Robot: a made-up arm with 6 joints. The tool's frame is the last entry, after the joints. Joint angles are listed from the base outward.
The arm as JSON. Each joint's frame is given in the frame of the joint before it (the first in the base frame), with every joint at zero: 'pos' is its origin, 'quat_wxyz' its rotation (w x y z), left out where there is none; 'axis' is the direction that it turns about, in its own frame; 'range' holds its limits. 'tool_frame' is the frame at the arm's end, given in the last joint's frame.
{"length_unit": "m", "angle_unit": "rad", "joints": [
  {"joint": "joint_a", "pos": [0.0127, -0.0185, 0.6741], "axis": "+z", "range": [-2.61, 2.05]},
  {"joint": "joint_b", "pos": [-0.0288, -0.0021, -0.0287], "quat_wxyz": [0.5, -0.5, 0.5, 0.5], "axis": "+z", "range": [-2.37, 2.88]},
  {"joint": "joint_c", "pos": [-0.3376, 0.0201, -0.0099], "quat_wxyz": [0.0, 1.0, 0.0, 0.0], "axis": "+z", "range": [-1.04, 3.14]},
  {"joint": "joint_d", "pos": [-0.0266, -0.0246, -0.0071], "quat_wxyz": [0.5, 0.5, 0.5, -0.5], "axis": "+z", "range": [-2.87, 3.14]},
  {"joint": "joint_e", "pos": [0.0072, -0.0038, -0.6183], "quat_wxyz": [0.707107, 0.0, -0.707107, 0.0], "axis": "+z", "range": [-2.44, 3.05]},
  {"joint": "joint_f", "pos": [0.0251, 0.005, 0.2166], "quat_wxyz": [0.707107, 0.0, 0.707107, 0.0], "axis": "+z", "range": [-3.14, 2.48]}
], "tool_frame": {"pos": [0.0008, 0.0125, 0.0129], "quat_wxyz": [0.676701, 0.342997, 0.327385, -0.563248]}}
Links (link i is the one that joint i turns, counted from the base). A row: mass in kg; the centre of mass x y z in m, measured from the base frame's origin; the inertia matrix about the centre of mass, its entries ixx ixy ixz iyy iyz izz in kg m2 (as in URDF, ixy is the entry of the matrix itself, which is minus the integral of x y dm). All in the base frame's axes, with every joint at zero. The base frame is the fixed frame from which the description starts. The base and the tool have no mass.
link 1: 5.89; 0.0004 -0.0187 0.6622; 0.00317 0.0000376 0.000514 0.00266 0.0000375 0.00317
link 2: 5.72; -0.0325 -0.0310 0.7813; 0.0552 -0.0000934 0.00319 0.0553 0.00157 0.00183
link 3: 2.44; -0.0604 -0.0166 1.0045; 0.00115 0 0 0.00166 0 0.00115
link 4: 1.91; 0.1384 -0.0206 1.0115; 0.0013 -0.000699 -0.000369 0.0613 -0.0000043 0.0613
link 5: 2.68; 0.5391 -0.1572 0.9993; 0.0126 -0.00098 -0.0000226 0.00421 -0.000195 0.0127
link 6: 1.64; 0.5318 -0.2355 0.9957; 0.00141 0 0 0.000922 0 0.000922
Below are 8 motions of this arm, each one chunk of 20 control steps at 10 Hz.
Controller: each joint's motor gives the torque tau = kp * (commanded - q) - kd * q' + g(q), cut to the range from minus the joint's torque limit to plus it. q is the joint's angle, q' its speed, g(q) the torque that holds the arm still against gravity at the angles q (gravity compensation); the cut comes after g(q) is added. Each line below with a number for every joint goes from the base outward.
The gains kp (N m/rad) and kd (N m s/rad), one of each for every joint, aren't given. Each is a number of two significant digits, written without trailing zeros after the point. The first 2 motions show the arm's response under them.
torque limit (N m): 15 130 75 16 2.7 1.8
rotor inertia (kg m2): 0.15 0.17 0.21 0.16 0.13 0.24
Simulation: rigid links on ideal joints. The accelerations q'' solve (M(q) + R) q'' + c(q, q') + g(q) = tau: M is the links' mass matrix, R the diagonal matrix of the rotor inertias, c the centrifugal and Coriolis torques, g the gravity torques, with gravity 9.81 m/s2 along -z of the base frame. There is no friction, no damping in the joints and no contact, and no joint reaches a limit. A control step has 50 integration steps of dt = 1/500 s. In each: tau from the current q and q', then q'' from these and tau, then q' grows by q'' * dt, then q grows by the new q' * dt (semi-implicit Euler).
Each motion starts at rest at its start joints. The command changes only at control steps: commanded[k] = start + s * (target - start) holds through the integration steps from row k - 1 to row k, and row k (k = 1, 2, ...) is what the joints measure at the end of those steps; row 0 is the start. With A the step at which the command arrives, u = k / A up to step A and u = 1 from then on. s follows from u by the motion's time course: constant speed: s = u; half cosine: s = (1 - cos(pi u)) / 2; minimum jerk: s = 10 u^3 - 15 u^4 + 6 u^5; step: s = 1 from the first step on.
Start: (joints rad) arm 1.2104 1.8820 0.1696 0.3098 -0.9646 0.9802
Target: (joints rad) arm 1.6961 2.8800 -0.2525 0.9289 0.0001 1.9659
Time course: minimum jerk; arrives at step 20
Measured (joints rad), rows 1 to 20:
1: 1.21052 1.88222 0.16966 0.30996 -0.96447 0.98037
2: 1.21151 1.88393 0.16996 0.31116 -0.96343 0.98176
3: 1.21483 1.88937 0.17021 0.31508 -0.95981 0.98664
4: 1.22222 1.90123 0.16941 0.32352 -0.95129 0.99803
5: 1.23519 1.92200 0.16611 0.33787 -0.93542 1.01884
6: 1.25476 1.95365 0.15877 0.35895 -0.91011 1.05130
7: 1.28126 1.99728 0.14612 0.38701 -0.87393 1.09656
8: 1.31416 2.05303 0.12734 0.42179 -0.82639 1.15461
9: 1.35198 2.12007 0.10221 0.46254 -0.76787 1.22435
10: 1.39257 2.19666 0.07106 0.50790 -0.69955 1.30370
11: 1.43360 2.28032 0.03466 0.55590 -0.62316 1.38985
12: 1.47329 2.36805 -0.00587 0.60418 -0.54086 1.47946
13: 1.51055 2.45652 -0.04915 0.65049 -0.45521 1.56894
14: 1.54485 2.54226 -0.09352 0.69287 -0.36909 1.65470
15: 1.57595 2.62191 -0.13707 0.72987 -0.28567 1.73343
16: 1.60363 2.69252 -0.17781 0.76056 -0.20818 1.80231
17: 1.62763 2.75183 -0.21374 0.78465 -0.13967 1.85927
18: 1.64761 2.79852 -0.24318 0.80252 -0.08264 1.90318
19: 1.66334 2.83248 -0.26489 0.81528 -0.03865 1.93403
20: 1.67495 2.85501 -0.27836 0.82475 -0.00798 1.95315
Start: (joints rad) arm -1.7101 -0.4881 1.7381 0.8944 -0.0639 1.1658
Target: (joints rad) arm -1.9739 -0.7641 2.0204 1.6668 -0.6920 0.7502
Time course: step
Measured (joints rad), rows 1 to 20:
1: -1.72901 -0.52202 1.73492 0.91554 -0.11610 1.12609
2: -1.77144 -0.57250 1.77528 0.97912 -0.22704 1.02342
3: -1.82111 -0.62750 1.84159 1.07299 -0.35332 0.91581
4: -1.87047 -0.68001 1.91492 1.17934 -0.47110 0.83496
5: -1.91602 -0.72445 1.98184 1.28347 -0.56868 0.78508
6: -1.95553 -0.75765 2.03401 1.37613 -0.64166 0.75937
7: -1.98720 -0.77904 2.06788 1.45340 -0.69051 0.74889
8: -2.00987 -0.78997 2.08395 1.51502 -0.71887 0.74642
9: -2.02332 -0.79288 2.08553 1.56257 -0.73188 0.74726
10: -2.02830 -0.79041 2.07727 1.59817 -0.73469 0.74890
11: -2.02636 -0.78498 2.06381 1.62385 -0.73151 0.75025
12: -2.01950 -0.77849 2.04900 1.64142 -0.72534 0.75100
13: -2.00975 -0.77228 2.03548 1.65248 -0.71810 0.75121
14: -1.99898 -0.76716 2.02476 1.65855 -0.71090 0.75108
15: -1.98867 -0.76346 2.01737 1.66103 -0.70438 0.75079
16: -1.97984 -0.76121 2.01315 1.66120 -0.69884 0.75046
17: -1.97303 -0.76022 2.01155 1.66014 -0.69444 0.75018
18: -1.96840 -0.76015 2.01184 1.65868 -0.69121 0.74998
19: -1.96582 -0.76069 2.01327 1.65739 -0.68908 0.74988
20: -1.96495 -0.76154 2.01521 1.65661 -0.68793 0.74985
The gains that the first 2 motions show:
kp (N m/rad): 64 170 58 8.1 3.9 9.9
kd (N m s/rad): 15 45 14 4.2 1.1 2.4
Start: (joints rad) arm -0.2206 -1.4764 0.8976 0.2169 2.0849 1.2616
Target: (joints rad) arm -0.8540 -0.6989 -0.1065 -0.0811 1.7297 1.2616
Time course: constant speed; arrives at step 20
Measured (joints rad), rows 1 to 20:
1: -0.22284 -1.47166 0.89510 0.22294 2.08439 1.26164
2: -0.23089 -1.45953 0.88385 0.23321 2.08231 1.26165
3: -0.24668 -1.43961 0.86130 0.24241 2.07749 1.26159
4: -0.27081 -1.41246 0.82757 0.24721 2.06931 1.26145
5: -0.30280 -1.37924 0.78428 0.24636 2.05787 1.26122
6: -0.34118 -1.34150 0.73388 0.23999 2.04371 1.26092
7: -0.38362 -1.30081 0.67895 0.22902 2.02752 1.26056
8: -0.42713 -1.25863 0.62184 0.21458 2.00993 1.26020
9: -0.46866 -1.21609 0.56435 0.19776 1.99137 1.25989
10: -0.50588 -1.17389 0.50763 0.17936 1.97214 1.25968
11: -0.53809 -1.13236 0.45218 0.16000 1.95242 1.25960
12: -0.56635 -1.09153 0.39800 0.14012 1.93245 1.25963
13: -0.59276 -1.05125 0.34488 0.12013 1.91246 1.25975
14: -0.61923 -1.01138 0.29257 0.10039 1.89271 1.25989
15: -0.64666 -0.97186 0.24095 0.08116 1.87335 1.26002
16: -0.67508 -0.93262 0.18994 0.06262 1.85442 1.26012
17: -0.70417 -0.89363 0.13945 0.04479 1.83589 1.26019
18: -0.73370 -0.85481 0.08934 0.02763 1.81769 1.26024
19: -0.76351 -0.81608 0.03945 0.01103 1.79973 1.26028
20: -0.79355 -0.77737 -0.01036 -0.00517 1.78194 1.26030

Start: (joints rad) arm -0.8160 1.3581 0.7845 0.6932 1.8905 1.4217
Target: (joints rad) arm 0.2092 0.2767 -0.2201 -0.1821 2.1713 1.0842
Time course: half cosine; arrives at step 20
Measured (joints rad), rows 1 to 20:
1: -0.81546 1.35637 0.78229 0.69212 1.89071 1.42138
2: -0.81273 1.34967 0.77405 0.68747 1.89152 1.41987
3: -0.80546 1.33553 0.75740 0.67706 1.89334 1.41617
4: -0.79114 1.31243 0.73137 0.65985 1.89667 1.40951
5: -0.76755 1.27963 0.69593 0.63581 1.90209 1.39947
6: -0.73303 1.23699 0.65177 0.60562 1.91018 1.38595
7: -0.68661 1.18489 0.59997 0.57041 1.92146 1.36911
8: -0.62817 1.12416 0.54194 0.53150 1.93623 1.34928
9: -0.55842 1.05599 0.47915 0.49014 1.95453 1.32695
10: -0.47894 0.98190 0.41308 0.44740 1.97612 1.30266
11: -0.39208 0.90364 0.34511 0.40400 2.00043 1.27704
12: -0.30086 0.82315 0.27648 0.36030 2.02658 1.25074
13: -0.20880 0.74246 0.20831 0.31635 2.05348 1.22445
14: -0.11962 0.66364 0.14171 0.27199 2.07990 1.19884
15: -0.03688 0.58873 0.07780 0.22704 2.10460 1.17458
16: 0.03637 0.51968 0.01778 0.18151 2.12648 1.15230
17: 0.09795 0.45830 -0.03703 0.13579 2.14469 1.13257
18: 0.14665 0.40614 -0.08523 0.09071 2.15874 1.11588
19: 0.18217 0.36449 -0.12541 0.04752 2.16847 1.10265
20: 0.20485 0.33432 -0.15621 0.00776 2.17400 1.09317

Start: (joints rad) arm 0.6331 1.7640 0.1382 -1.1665 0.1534 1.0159
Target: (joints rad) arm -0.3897 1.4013 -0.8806 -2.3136 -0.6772 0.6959
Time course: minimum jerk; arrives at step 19
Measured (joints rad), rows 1 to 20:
1: 0.63280 1.76382 0.13795 -1.16666 0.15329 1.01584
2: 0.63051 1.76257 0.13606 -1.16786 0.15236 1.01532
3: 0.62308 1.75892 0.12991 -1.17183 0.14883 1.01351
4: 0.60694 1.75171 0.11633 -1.18067 0.14014 1.00932
5: 0.57900 1.74021 0.09226 -1.19643 0.12354 1.00170
6: 0.53726 1.72420 0.05532 -1.22075 0.09672 0.98990
7: 0.48108 1.70391 0.00418 -1.25466 0.05820 0.97360
8: 0.41125 1.67994 -0.06123 -1.29854 0.00764 0.95290
9: 0.32993 1.65313 -0.13978 -1.35229 -0.05416 0.92833
10: 0.24039 1.62443 -0.22911 -1.41540 -0.12529 0.90074
11: 0.14657 1.59482 -0.32586 -1.48699 -0.20286 0.87121
12: 0.05253 1.56523 -0.42584 -1.56568 -0.28336 0.84096
13: -0.03788 1.53656 -0.52438 -1.64941 -0.36296 0.81129
14: -0.12128 1.50970 -0.61671 -1.73543 -0.43796 0.78344
15: -0.19485 1.48549 -0.69848 -1.82047 -0.50512 0.75856
16: -0.25639 1.46467 -0.76627 -1.90112 -0.56196 0.73755
17: -0.30451 1.44773 -0.81804 -1.97436 -0.60695 0.72102
18: -0.33904 1.43476 -0.85349 -2.03801 -0.63972 0.70913
19: -0.36137 1.42530 -0.87429 -2.09120 -0.66117 0.70155
20: -0.37457 1.41838 -0.88397 -2.13458 -0.67345 0.69737

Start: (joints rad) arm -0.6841 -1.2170 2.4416 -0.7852 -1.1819 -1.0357
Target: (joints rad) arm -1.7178 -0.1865 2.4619 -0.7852 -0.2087 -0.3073
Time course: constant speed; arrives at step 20
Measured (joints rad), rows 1 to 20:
1: -0.68803 -1.20651 2.45034 -0.77759 -1.17905 -1.03041
2: -0.70021 -1.18481 2.46176 -0.76292 -1.16854 -1.01542
3: -0.72253 -1.15386 2.47092 -0.74674 -1.14845 -0.99146
4: -0.75535 -1.11558 2.47580 -0.73329 -1.11885 -0.96105
5: -0.79793 -1.07173 2.47621 -0.72489 -1.08097 -0.92671
6: -0.84876 -1.02391 2.47307 -0.72225 -1.03646 -0.89036
7: -0.90598 -0.97348 2.46776 -0.72493 -0.98703 -0.85322
8: -0.96757 -0.92151 2.46169 -0.73179 -0.93425 -0.81593
9: -1.03159 -0.86885 2.45605 -0.74145 -0.87944 -0.77878
10: -1.09628 -0.81606 2.45161 -0.75250 -0.82372 -0.74187
11: -1.16016 -0.76348 2.44875 -0.76374 -0.76798 -0.70516
12: -1.22215 -0.71125 2.44748 -0.77423 -0.71288 -0.66861
13: -1.28157 -0.65940 2.44757 -0.78330 -0.65887 -0.63217
14: -1.33819 -0.60784 2.44867 -0.79061 -0.60620 -0.59578
15: -1.39217 -0.55649 2.45040 -0.79604 -0.55489 -0.55942
16: -1.44399 -0.50523 2.45241 -0.79970 -0.50482 -0.52305
17: -1.49430 -0.45399 2.45447 -0.80184 -0.45574 -0.48667
18: -1.54383 -0.40272 2.45643 -0.80285 -0.40735 -0.45026
19: -1.59321 -0.35140 2.45821 -0.80314 -0.35931 -0.41384
20: -1.64292 -0.30003 2.45983 -0.80309 -0.31134 -0.37741

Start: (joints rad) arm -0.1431 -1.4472 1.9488 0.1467 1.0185 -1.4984
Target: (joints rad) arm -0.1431 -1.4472 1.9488 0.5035 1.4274 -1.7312
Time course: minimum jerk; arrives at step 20
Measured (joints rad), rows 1 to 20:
1: -0.14310 -1.44720 1.94880 0.14674 1.01855 -1.49844
2: -0.14310 -1.44718 1.94876 0.14709 1.01900 -1.49877
3: -0.14309 -1.44713 1.94866 0.14824 1.02059 -1.49993
4: -0.14308 -1.44703 1.94847 0.15080 1.02442 -1.50263
5: -0.14307 -1.44688 1.94818 0.15540 1.03161 -1.50754
6: -0.14305 -1.44670 1.94781 0.16260 1.04314 -1.51520
7: -0.14301 -1.44649 1.94741 0.17278 1.05962 -1.52586
8: -0.14296 -1.44628 1.94702 0.18618 1.08126 -1.53952
9: -0.14290 -1.44611 1.94670 0.20279 1.10783 -1.55592
10: -0.14281 -1.44599 1.94647 0.22241 1.13866 -1.57456
11: -0.14271 -1.44594 1.94639 0.24465 1.17279 -1.59480
12: -0.14259 -1.44597 1.94648 0.26894 1.20896 -1.61585
13: -0.14248 -1.44610 1.94673 0.29456 1.24580 -1.63689
14: -0.14238 -1.44630 1.94714 0.32072 1.28186 -1.65710
15: -0.14233 -1.44658 1.94769 0.34656 1.31576 -1.67570
16: -0.14233 -1.44691 1.94834 0.37127 1.34624 -1.69203
17: -0.14242 -1.44727 1.94903 0.39410 1.37230 -1.70559
18: -0.14259 -1.44763 1.94972 0.41445 1.39327 -1.71609
19: -0.14282 -1.44796 1.95034 0.43195 1.40890 -1.72350
20: -0.14310 -1.44822 1.95083 0.44652 1.41946 -1.72813

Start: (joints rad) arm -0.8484 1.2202 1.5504 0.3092 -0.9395 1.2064
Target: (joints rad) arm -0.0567 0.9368 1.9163 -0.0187 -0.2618 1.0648
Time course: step
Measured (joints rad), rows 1 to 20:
1: -0.81768 1.18233 1.57910 0.20375 -0.84887 1.18465
2: -0.73708 1.12441 1.65419 0.09644 -0.67627 1.14526
3: -0.59711 1.06706 1.73891 0.04838 -0.51238 1.11034
4: -0.40734 1.01986 1.81040 0.03913 -0.39173 1.08683
5: -0.22422 0.98723 1.85784 0.03987 -0.31484 1.07324
6: -0.09178 0.96724 1.88431 0.03625 -0.27093 1.06606
7: -0.01996 0.95558 1.89790 0.02775 -0.24923 1.06267
8: 0.00470 0.94877 1.90491 0.01797 -0.24128 1.06150
9: 0.00161 0.94467 1.90887 0.00949 -0.24108 1.06159
10: -0.01333 0.94198 1.91154 0.00327 -0.24464 1.06229
11: -0.03009 0.94002 1.91375 -0.00075 -0.24952 1.06317
12: -0.04379 0.93845 1.91574 -0.00308 -0.25435 1.06396
13: -0.05297 0.93718 1.91745 -0.00435 -0.25841 1.06455
14: -0.05804 0.93623 1.91874 -0.00511 -0.26143 1.06493
15: -0.06014 0.93562 1.91950 -0.00578 -0.26338 1.06512
16: -0.06042 0.93534 1.91971 -0.00662 -0.26440 1.06517
17: -0.05982 0.93534 1.91947 -0.00772 -0.26469 1.06514
18: -0.05892 0.93553 1.91891 -0.00906 -0.26447 1.06507
19: -0.05806 0.93584 1.91820 -0.01055 -0.26395 1.06499
20: -0.05738 0.93618 1.91747 -0.01208 -0.26331 1.06491

